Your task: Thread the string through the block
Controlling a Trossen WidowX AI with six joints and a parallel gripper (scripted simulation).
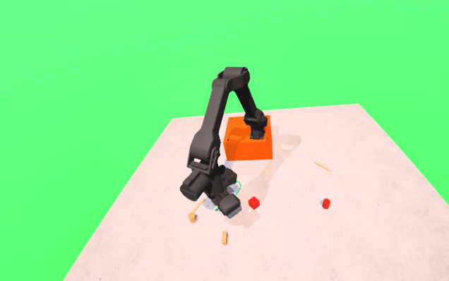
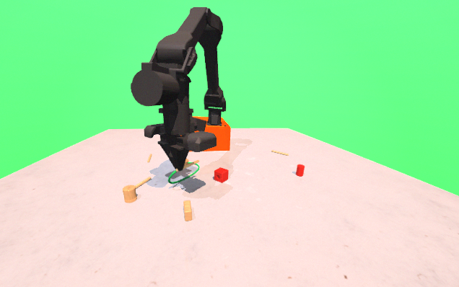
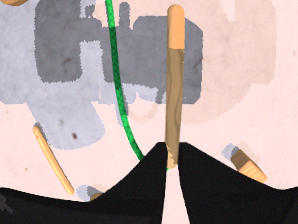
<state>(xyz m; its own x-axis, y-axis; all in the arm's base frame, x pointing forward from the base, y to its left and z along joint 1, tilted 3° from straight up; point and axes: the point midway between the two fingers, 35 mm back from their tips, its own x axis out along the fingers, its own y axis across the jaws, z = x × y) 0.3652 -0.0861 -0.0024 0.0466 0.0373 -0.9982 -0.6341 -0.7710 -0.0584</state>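
Now: gripper tip 9 cm short of the small wooden block, 5 cm above it and 3 cm to the right of it. Round my gripper tip: thin wooden stick 1 cm to the left, 1 cm behind; red cube 11 cm to the left, 6 cm behind, 4 cm below; wooden cylinder 11 cm to the right, 4 cm below, 4 cm ahead.
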